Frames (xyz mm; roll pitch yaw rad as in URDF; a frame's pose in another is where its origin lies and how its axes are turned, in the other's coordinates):
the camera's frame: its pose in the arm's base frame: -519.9 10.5 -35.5 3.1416 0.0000 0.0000
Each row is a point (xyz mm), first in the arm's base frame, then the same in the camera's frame.
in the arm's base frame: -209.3 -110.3 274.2
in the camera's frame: 310.6 120.8 -309.7
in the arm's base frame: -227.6 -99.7 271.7
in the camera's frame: 292.3 110.2 -307.2
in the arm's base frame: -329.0 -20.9 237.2
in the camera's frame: 190.9 31.4 -272.7
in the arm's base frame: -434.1 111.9 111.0
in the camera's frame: 85.8 -101.4 -146.5
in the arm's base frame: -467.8 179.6 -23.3
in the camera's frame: 52.1 -169.1 -12.2
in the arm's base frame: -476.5 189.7 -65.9
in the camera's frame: 43.4 -179.2 30.4
